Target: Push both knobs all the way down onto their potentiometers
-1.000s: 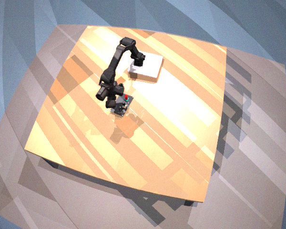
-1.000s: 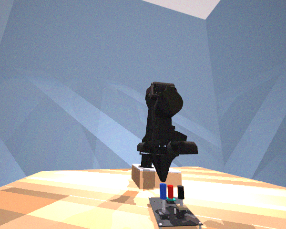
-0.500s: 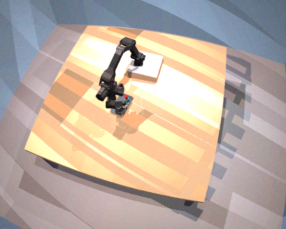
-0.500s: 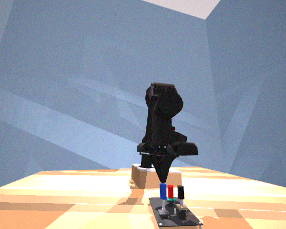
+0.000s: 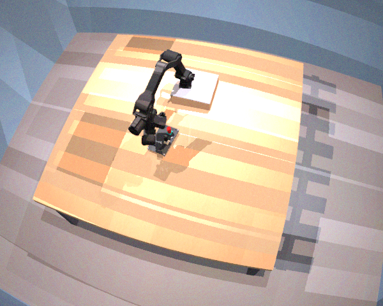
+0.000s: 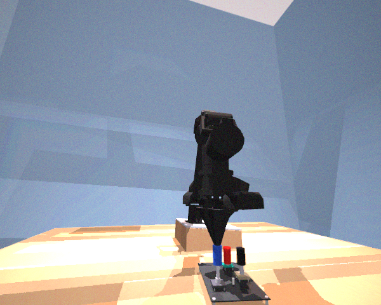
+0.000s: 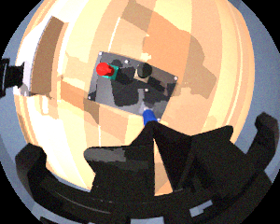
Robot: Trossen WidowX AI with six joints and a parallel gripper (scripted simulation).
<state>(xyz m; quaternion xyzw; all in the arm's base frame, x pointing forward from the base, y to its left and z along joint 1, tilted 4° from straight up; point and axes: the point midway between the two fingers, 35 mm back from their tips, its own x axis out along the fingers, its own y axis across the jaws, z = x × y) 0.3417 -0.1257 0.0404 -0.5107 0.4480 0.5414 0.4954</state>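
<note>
My gripper tip is 20 mm above the blue knob. From my gripper tip the other things lie so: red knob (70 mm to the left, 60 mm behind, 40 mm below).
</note>
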